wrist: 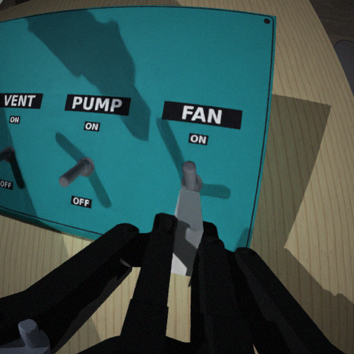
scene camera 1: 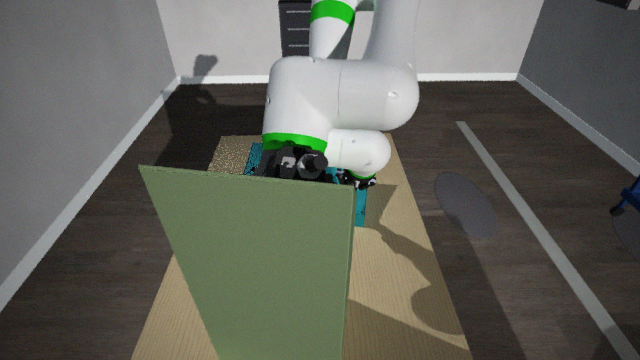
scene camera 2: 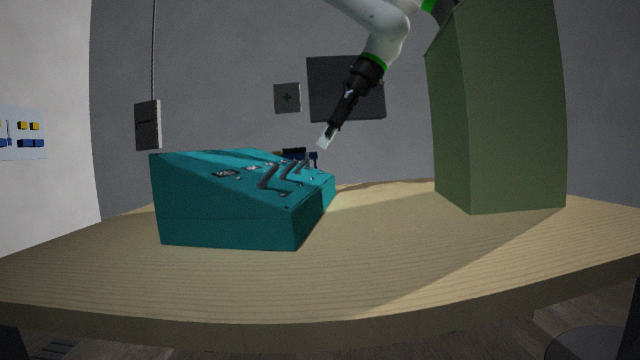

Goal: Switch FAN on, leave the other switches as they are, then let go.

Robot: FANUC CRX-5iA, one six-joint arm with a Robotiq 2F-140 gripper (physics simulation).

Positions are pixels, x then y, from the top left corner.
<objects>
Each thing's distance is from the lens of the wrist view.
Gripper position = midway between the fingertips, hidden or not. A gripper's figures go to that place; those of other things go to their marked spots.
my gripper (wrist: 185, 208): 22 cm
teal switch box (wrist: 133, 97): 32 cm
</objects>
